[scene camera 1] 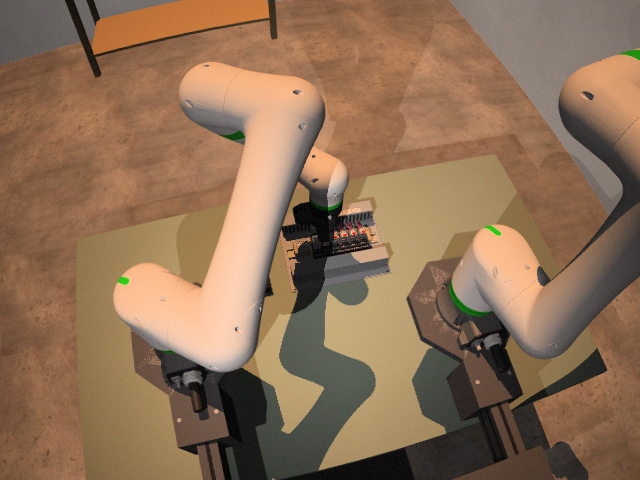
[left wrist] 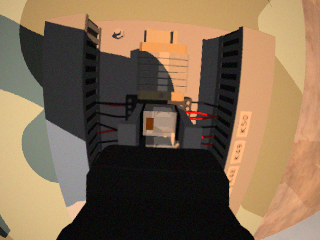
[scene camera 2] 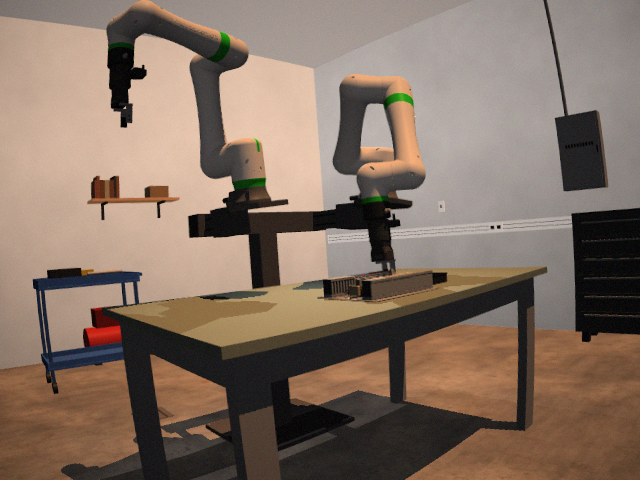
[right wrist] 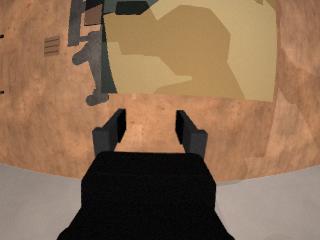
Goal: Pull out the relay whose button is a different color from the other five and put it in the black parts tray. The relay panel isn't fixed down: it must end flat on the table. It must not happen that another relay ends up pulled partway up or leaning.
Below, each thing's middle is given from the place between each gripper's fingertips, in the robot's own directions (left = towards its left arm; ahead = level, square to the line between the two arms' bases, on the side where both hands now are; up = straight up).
Right now my left hand is 1 cm short of the relay panel (scene camera 1: 308,268), 6 cm to the left of it and 3 cm above it.
Right now the relay panel is 34 cm ahead of my right hand (scene camera 2: 126,125), 74 cm to the left of it and 60 cm below it.
